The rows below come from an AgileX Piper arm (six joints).
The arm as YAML. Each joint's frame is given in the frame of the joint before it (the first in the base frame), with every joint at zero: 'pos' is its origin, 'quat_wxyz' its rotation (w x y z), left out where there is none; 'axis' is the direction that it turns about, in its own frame. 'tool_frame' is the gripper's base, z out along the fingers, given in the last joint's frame.
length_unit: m
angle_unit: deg
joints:
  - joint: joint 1
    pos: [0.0, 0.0, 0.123]
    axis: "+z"
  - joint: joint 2
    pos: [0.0, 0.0, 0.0]
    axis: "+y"
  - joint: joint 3
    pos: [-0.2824, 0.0, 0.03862]
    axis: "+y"
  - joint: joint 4
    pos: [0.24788, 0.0, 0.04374]
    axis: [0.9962, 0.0, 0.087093]
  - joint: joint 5
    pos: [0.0, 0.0, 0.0]
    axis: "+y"
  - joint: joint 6
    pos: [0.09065, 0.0, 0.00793]
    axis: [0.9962, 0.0, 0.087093]
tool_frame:
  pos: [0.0, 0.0, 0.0]
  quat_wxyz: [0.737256, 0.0, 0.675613, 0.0]
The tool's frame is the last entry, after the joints.
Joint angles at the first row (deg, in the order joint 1, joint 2, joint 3, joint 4, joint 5, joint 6):
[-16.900, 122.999, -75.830, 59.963, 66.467, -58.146]
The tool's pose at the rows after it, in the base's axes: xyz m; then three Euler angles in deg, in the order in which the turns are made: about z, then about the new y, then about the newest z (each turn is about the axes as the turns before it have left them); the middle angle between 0 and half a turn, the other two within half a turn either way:
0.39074 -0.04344 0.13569 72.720 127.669 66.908
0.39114 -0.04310 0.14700 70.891 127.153 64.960
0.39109 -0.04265 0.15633 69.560 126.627 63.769
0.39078 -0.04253 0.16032 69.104 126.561 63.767
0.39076 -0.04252 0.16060 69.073 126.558 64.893
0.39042 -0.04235 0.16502 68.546 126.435 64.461
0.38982 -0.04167 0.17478 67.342 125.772 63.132
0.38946 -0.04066 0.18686 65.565 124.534 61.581
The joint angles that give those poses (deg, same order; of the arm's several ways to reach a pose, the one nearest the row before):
[-16.900, 122.326, -75.830, 60.151, 65.867, -57.940]
[-16.901, 120.740, -75.831, 60.886, 65.729, -57.818]
[-16.901, 119.443, -75.829, 61.483, 65.728, -57.422]
[-16.901, 118.857, -75.829, 61.519, 65.727, -56.696]
[-16.900, 118.816, -75.831, 61.519, 65.727, -55.518]
[-16.900, 118.174, -75.830, 61.614, 65.727, -55.161]
[-16.901, 116.827, -75.829, 62.230, 65.830, -54.950]
[-16.900, 115.233, -75.831, 63.528, 65.830, -54.713]

